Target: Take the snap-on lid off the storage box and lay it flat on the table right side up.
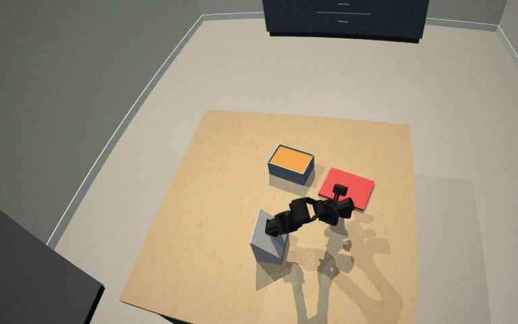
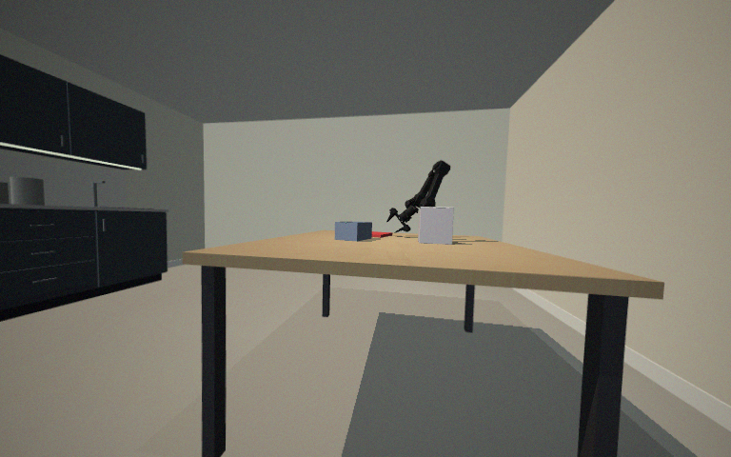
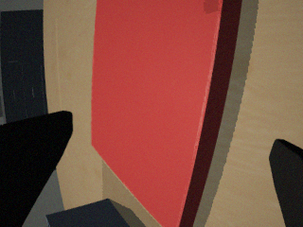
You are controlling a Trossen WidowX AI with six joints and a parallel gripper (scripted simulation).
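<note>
Right now the red lid is 110 mm ahead of my gripper tip, 50 mm below it and 40 mm to the right of it. The rest, counted from my gripper tip: storage box: 250 mm to the left, 220 mm ahead, 10 mm below.
</note>
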